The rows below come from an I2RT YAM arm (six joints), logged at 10 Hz.
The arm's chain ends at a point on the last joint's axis. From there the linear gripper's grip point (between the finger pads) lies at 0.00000 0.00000 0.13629 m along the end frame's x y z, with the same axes.
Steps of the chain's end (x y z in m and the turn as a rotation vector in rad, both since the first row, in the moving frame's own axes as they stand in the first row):
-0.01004 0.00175 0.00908 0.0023 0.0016 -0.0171
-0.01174 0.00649 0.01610 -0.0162 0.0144 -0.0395
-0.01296 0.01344 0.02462 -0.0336 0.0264 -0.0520
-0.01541 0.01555 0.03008 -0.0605 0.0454 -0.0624
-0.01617 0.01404 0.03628 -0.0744 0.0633 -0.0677
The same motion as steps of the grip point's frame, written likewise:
-0.00982 0.00143 0.00908 0.0023 0.0016 -0.0171
-0.00973 0.00866 0.01607 -0.0162 0.0144 -0.0395
-0.00925 0.01792 0.02450 -0.0336 0.0264 -0.0520
-0.00898 0.02359 0.02969 -0.0605 0.0454 -0.0624
-0.00722 0.02386 0.03563 -0.0744 0.0633 -0.0677

